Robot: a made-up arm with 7 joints. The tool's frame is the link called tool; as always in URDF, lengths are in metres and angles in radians.
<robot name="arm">
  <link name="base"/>
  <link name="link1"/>
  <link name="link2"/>
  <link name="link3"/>
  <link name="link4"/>
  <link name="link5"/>
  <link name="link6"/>
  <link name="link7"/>
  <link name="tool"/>
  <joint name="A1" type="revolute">
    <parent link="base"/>
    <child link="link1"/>
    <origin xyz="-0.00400 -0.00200 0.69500" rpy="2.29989 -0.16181 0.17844"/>
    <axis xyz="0 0 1"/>
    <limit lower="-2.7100" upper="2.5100"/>
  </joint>
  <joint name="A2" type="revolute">
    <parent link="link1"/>
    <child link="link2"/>
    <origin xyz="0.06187 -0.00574 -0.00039" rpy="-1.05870 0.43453 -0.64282"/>
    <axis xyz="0 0 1"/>
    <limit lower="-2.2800" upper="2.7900"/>
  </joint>
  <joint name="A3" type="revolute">
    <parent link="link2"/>
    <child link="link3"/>
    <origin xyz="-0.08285 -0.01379 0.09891" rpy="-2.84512 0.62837 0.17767"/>
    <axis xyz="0 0 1"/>
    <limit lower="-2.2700" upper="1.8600"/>
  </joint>
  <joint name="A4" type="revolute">
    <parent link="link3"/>
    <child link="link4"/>
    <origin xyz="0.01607 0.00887 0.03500" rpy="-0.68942 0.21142 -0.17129"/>
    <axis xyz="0 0 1"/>
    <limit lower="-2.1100" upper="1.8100"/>
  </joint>
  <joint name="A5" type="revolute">
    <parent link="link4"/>
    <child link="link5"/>
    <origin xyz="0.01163 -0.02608 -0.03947" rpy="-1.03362 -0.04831 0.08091"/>
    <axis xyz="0 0 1"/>
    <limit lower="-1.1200" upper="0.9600"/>
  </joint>
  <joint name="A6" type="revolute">
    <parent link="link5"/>
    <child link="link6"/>
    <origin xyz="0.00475 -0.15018 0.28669" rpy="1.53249 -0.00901 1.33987"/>
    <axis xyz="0 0 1"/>
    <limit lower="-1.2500" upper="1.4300"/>
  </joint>
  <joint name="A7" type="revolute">
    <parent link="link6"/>
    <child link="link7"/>
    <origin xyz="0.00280 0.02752 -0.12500" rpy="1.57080 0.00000 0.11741"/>
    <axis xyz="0 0 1"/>
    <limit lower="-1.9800" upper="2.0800"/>
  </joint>
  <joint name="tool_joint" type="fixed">
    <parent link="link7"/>
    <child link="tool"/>
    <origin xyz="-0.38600 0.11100 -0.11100" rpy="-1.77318 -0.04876 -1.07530"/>
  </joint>
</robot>
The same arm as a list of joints. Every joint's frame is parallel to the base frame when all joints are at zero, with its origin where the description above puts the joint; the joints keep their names.
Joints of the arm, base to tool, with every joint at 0 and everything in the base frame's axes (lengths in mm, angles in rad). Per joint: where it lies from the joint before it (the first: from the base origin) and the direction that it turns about. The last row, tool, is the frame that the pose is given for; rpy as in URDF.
A1: origin -4 -2 695 axis 0.237996 -0.714888 -0.657489
A2: origin 60 15 6 axis 0.773692 -0.585894 0.241098
A3: origin 29 -126 11 axis -x
A4: origin -35 16 -9 axis -0.754437 0.263113 -0.601329
A5: origin 16 1 46 axis 0.125999 0.0383 -0.991291
A6: origin -108 50 -301 axis +y
A7: origin 6 -125 -27 axis +z
tool: origin -386 111 -111 rpy -1.7732 -0.0487 -1.0753
Joint limits (rad, base to tool): -2.71..2.51 -2.28..2.79 -2.27..1.86 -2.11..1.81 -1.12..0.96 -1.25..1.43 -1.98..2.08

